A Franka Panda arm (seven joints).
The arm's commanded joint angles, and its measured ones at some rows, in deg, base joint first. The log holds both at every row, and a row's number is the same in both.
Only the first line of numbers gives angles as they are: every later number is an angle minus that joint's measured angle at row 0.
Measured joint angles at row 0:
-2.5, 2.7, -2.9, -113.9, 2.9, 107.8, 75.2
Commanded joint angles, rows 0 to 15:
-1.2, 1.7, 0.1, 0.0, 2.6, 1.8, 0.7
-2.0, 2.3, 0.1, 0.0, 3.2, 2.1, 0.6
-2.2, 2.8, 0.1, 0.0, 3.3, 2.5, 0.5
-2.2, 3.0, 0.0, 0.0, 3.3, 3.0, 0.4
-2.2, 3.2, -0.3, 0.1, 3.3, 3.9, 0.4
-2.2, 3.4, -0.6, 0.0, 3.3, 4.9, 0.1
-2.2, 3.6, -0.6, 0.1, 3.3, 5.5, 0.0
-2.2, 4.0, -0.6, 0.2, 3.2, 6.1, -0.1
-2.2, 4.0, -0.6, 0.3, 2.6, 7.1, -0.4
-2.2, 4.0, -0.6, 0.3, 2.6, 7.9, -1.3
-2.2, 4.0, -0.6, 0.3, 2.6, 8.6, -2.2
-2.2, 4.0, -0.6, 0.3, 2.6, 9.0, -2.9
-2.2, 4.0, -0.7, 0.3, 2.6, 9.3, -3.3
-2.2, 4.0, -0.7, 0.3, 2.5, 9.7, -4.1
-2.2, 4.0, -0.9, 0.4, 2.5, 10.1, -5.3
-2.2, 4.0, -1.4, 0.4, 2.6, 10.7, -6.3
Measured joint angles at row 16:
-2.2, 3.8, -0.6, 0.1, 2.3, 8.6, -2.8
